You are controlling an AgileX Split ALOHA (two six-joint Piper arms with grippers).
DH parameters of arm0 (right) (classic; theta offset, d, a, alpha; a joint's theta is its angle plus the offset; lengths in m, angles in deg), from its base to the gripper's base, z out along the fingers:
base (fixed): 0 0 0 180
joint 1: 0 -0.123 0 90
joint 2: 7.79 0 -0.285 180
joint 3: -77.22 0 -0.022 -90
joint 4: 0 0.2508 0 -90
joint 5: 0 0 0.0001 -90
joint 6: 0 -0.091 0 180
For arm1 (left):
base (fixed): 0 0 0 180
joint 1: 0 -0.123 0 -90
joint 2: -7.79 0 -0.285 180
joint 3: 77.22 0 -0.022 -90
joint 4: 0 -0.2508 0 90
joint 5: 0 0 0.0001 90
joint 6: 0 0.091 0 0
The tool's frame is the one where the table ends.
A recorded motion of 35 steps. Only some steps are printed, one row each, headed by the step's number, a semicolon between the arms.
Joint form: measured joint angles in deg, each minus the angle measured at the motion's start. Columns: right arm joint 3, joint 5, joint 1, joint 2, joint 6, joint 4; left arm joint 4, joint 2, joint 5, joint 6, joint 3, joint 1.
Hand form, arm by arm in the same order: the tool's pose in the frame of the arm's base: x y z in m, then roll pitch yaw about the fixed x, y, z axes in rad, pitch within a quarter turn. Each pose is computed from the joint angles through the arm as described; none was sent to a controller.
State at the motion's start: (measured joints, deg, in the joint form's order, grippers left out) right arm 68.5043 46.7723 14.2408 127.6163 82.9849 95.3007; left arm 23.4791 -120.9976 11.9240 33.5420 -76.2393 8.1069
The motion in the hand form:
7: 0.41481 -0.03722 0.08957 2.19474 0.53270 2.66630; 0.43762 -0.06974 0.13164 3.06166 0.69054 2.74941
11: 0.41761 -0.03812 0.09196 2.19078 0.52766 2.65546; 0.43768 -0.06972 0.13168 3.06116 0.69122 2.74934
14: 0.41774 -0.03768 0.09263 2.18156 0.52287 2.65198; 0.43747 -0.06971 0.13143 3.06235 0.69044 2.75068
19: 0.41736 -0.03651 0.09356 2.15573 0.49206 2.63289; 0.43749 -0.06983 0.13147 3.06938 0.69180 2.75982
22: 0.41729 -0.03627 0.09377 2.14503 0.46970 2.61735; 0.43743 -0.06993 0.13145 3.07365 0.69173 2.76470
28: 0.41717 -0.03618 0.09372 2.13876 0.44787 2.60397; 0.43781 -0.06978 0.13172 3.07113 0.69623 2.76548
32: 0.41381 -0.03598 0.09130 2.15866 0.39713 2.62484; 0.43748 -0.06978 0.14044 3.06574 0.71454 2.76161
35: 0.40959 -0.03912 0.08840 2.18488 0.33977 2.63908; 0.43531 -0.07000 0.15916 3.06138 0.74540 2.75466
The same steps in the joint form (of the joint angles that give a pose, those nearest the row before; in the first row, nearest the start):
7: 0.19 0.00 0.00 -0.31 0.00 1.09; 0.00 0.00 -0.32 0.57 0.00 0.00
11: 0.97 -0.21 0.00 -0.31 -1.37 0.71; 0.00 0.00 -0.37 0.57 0.00 0.00
14: 1.04 0.21 0.00 -0.31 -1.74 0.71; 0.05 0.00 -0.37 0.57 0.06 0.00
19: 1.04 1.18 0.00 -0.31 -3.77 0.66; 0.47 0.00 -0.37 0.57 0.06 0.00
22: 1.04 1.39 0.00 -0.31 -5.28 0.66; 0.69 0.00 -0.31 0.57 0.06 0.00
28: 1.04 1.43 0.00 -0.31 -6.78 0.54; 0.69 0.00 -0.62 0.52 0.06 0.00
32: 1.04 1.58 0.15 -0.31 -10.94 -3.05; 0.69 1.13 -0.55 0.52 0.05 0.00
35: 1.04 1.67 0.74 -0.31 -15.66 -7.20; 0.69 3.66 0.28 0.47 0.05 0.00

